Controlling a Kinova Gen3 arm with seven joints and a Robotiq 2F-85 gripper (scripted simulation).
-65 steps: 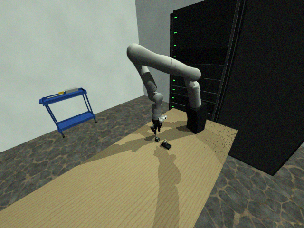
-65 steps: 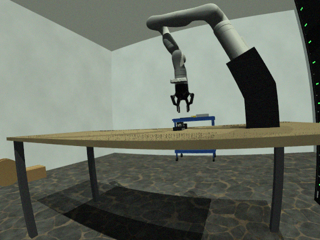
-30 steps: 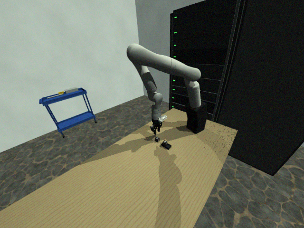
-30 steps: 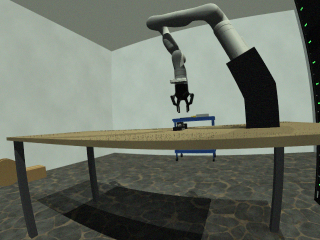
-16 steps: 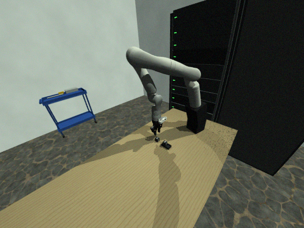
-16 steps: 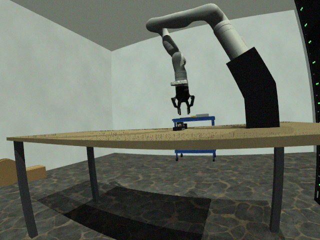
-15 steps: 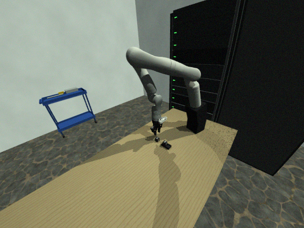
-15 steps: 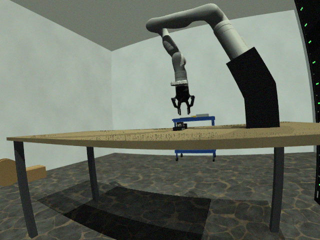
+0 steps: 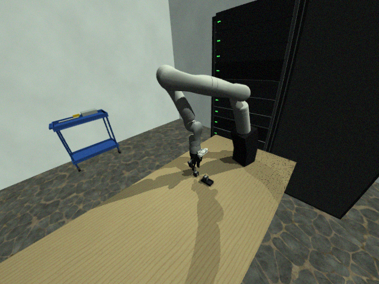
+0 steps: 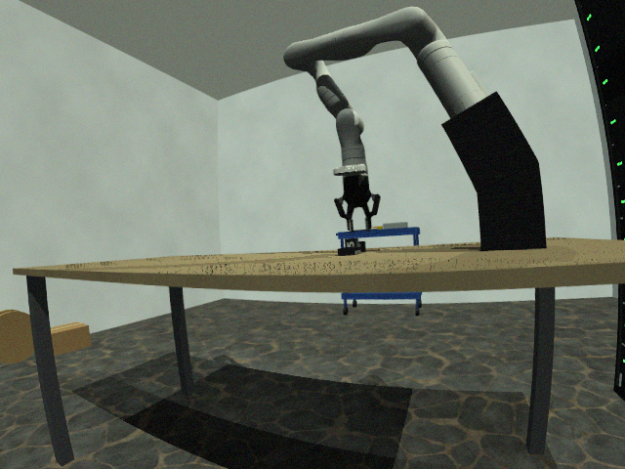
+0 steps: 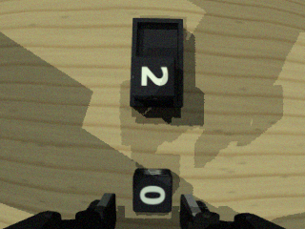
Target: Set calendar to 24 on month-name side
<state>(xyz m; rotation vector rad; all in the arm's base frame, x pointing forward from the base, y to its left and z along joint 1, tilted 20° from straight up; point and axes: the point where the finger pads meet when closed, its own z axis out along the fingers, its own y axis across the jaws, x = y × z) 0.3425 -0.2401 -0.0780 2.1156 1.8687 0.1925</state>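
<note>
Now: the black cube 60 mm below my hand. Also, from my hand: black tray 20 mm ahead, 100 mm to the left, 70 mm below; black date cube 20 mm ahead, 90 mm to the left, 50 mm below.
</note>
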